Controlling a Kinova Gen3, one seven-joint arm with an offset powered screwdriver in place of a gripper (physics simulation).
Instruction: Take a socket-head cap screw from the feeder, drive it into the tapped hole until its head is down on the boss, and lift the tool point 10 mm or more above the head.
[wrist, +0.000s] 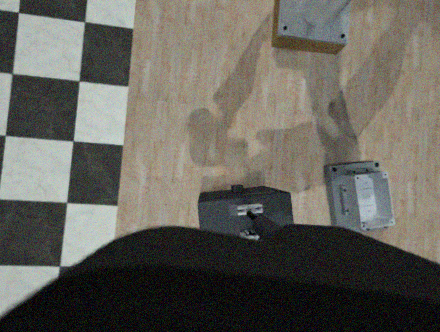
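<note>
The feeder (217, 212) is a dark grey box at the lower middle of the wrist view, with a bright metal piece on its top and a second shiny part nearer the arm. My screwdriver (250, 214) reaches up from the black arm body, and its dark thin tip appears over the feeder's bright metal piece. Whether the tip touches it or carries a screw cannot be told. A grey housing (340, 215) with a raised, lighter box-like part stands right of the feeder. Small dark holes show on it; which one is the tapped hole cannot be told. No separate screw can be made out.
A grey-topped block (310, 41) with yellow-brown sides stands at the top right on the wood-grain surface (165, 125). A black and white checkered area (45, 110) lies at the left. Arm shadows cross the wood. The black arm body hides the bottom of the view.
</note>
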